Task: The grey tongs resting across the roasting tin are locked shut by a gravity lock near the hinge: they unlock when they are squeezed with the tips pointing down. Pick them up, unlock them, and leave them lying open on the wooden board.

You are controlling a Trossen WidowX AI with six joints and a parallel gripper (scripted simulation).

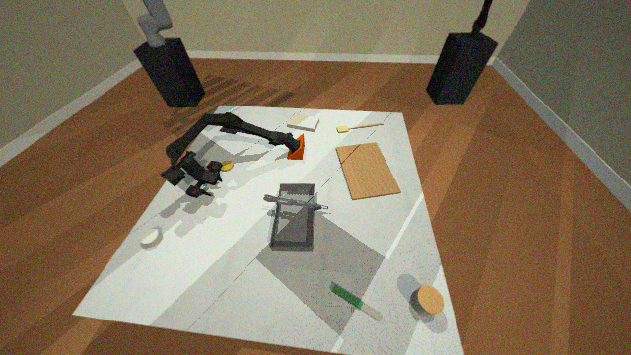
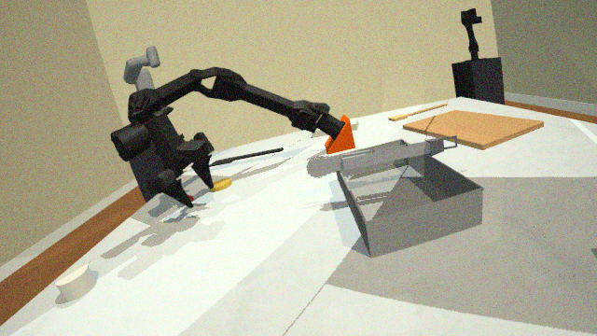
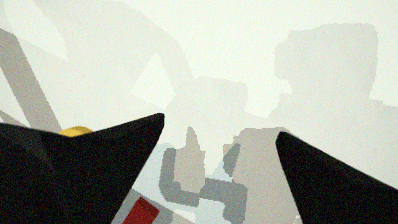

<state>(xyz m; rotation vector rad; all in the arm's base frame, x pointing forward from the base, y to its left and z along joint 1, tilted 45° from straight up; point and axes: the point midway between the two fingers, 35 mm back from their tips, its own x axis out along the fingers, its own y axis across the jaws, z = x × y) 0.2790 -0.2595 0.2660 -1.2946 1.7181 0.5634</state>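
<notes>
Now: gripper tip 39 cm to the right of the grey roasting tin, 13 cm short of it and 1 cm above it. Also, from my gripper tip: black lock piece (43 cm to the left, 10 cm ahead, 3 cm above); then yellow disc (18 cm behind, 3 cm below, 1 cm to the right); then red spatula (16 cm behind, 14 cm to the right, 4 cm below).
</notes>
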